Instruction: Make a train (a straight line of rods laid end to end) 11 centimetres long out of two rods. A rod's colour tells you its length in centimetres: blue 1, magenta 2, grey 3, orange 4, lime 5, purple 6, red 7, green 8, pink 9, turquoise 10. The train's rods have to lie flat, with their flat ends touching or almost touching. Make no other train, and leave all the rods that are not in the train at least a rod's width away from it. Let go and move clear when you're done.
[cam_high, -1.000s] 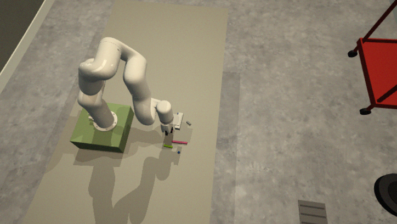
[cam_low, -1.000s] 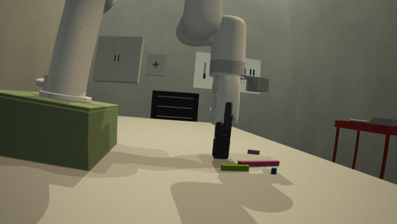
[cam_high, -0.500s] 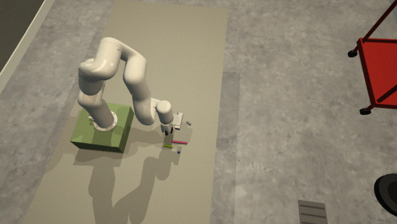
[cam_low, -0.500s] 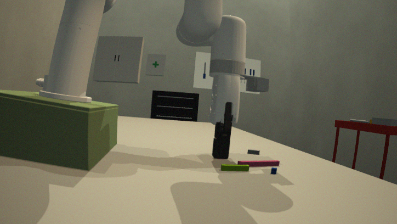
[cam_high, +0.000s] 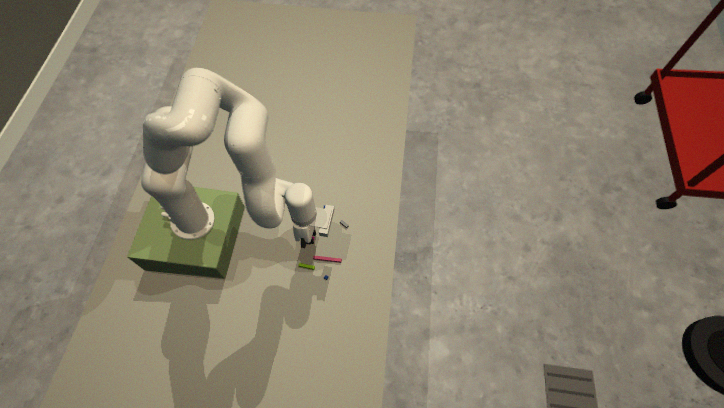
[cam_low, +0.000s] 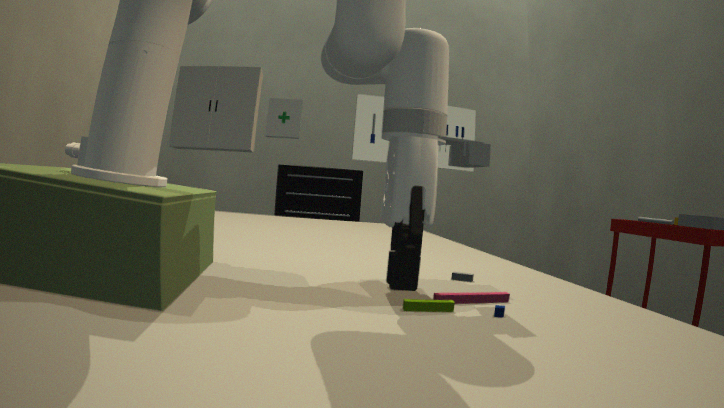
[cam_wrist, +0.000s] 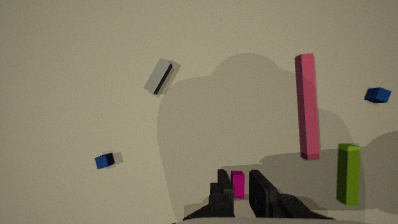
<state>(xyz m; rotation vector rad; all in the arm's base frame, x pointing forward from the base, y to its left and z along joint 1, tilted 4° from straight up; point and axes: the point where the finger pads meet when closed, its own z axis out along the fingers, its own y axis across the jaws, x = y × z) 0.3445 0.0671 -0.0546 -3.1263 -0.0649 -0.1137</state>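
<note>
Right now my hand is 20 mm above the magenta rod. From my hand the other things lie so: grey rod (90 mm ahead, 80 mm to the left, 20 mm below); pink rod (70 mm ahead, 60 mm to the right, 20 mm below); lime rod (20 mm ahead, 90 mm to the right, 20 mm below).
</note>
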